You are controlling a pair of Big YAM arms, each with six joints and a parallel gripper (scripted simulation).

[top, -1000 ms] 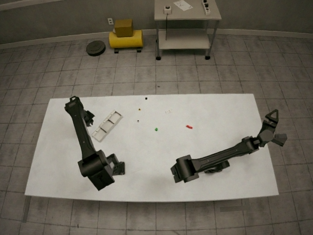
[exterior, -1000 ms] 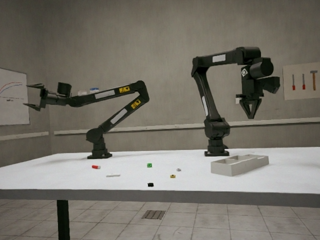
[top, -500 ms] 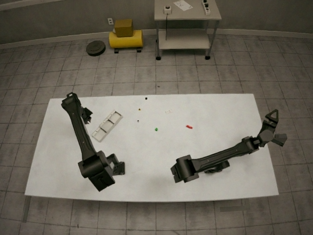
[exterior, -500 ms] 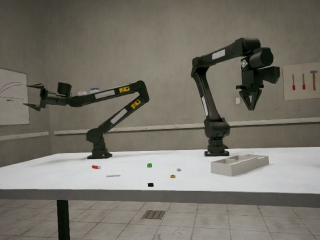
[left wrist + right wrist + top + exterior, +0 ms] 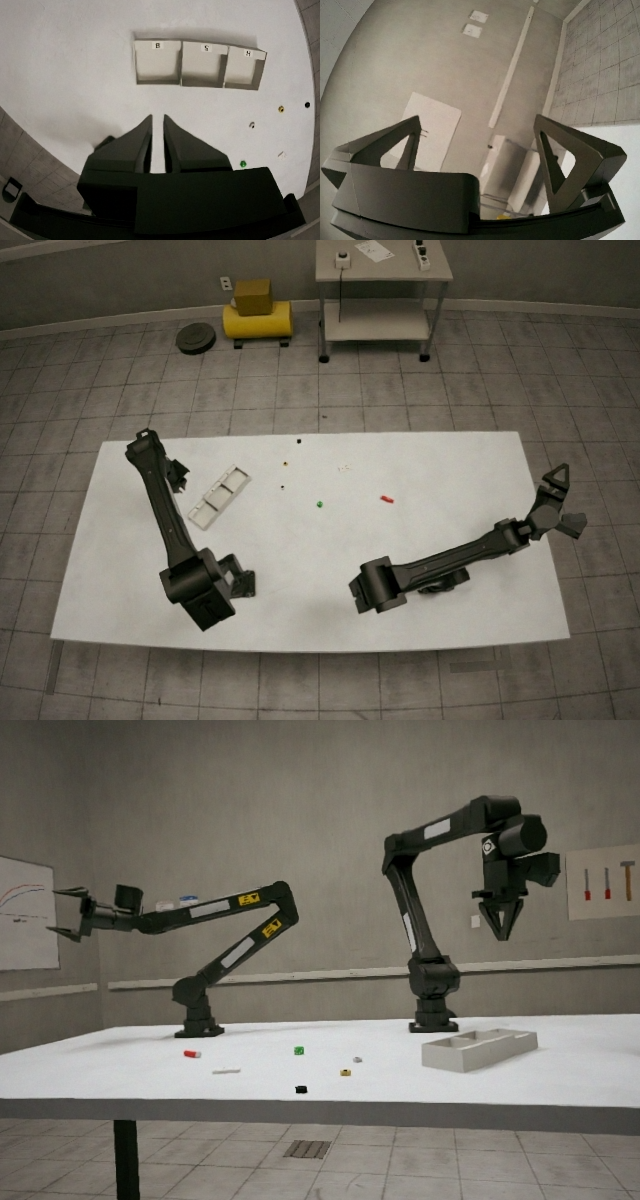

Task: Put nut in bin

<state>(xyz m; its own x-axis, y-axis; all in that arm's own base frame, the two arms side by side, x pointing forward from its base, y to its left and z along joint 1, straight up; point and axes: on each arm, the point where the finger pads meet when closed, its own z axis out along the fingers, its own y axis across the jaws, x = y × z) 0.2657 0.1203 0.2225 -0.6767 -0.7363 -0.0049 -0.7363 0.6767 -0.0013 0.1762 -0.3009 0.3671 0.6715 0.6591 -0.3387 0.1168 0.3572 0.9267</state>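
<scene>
Now: the grey nut 29 cm to the right of my left hand, 22 cm below it and 10 cm ahead of it. Also, from my left hand: yellow nut: 29 cm to the right, 22 cm below, 20 cm ahead; green cube: 42 cm to the right, 21 cm below, 2 cm ahead; bin: 20 cm below, 6 cm to the right, 6 cm ahead.
</scene>
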